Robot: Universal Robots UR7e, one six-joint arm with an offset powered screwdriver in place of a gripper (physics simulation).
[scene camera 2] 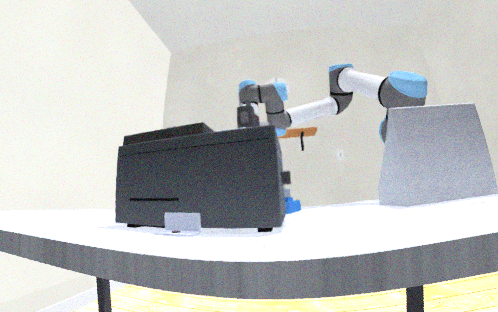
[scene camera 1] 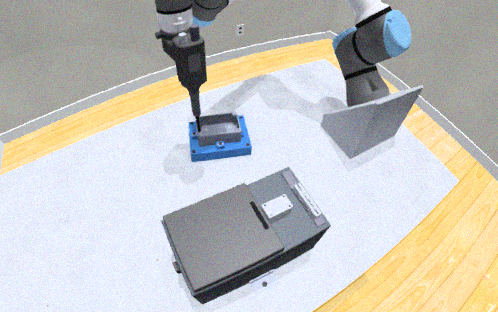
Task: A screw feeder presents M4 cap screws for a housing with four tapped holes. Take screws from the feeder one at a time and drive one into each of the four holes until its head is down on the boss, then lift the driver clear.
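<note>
The grey open-topped housing (scene camera 1: pixel 220 137) sits on a blue fixture (scene camera 1: pixel 220 154) (scene camera 2: pixel 293 205) behind the feeder. My screwdriver (scene camera 1: pixel 198 129) points down, with its thin tip at the housing's back left corner in the scene camera 1 view. The bit reaches the corner boss; whether a screw is under it is too small to tell. In the scene camera 2 view the lower part of the driver is hidden behind the feeder. The dark box-shaped feeder (scene camera 1: pixel 225 235) (scene camera 2: pixel 200 175) stands at the front. Screws in the other corners cannot be made out.
A white block (scene camera 1: pixel 276 205) with small dark holes lies on the feeder's top, beside a pale slotted strip (scene camera 1: pixel 306 199). A small bracket (scene camera 2: pixel 182 221) stands at the feeder's front foot. A tall grey slanted panel (scene camera 1: pixel 372 122) (scene camera 2: pixel 440 155) stands near the arm's base.
</note>
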